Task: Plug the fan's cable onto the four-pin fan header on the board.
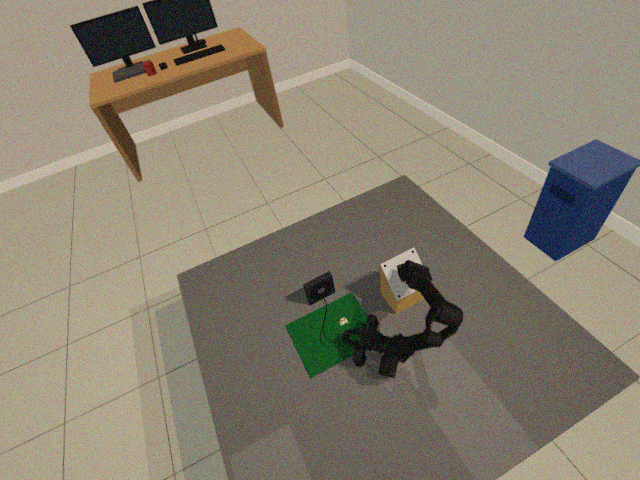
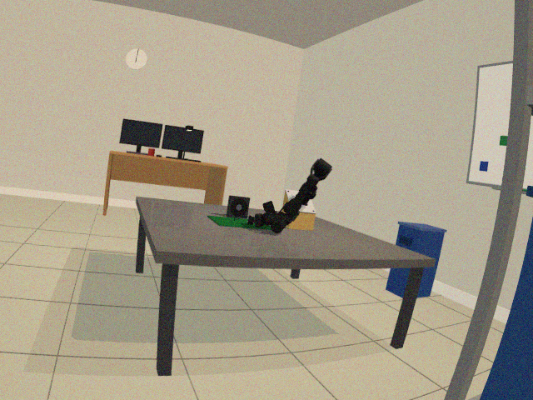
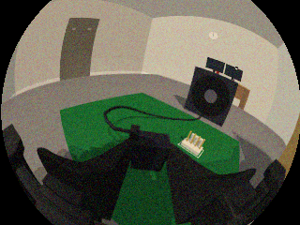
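My gripper tip is 1 cm above the dark fan plug. From my gripper tip the other things lie so: black fan 22 cm to the right, 3 cm above, 1 cm ahead; green board 5 cm to the right, 5 cm below, 3 cm ahead; white four-pin fan header 7 cm to the right, 3 cm below, 2 cm behind.
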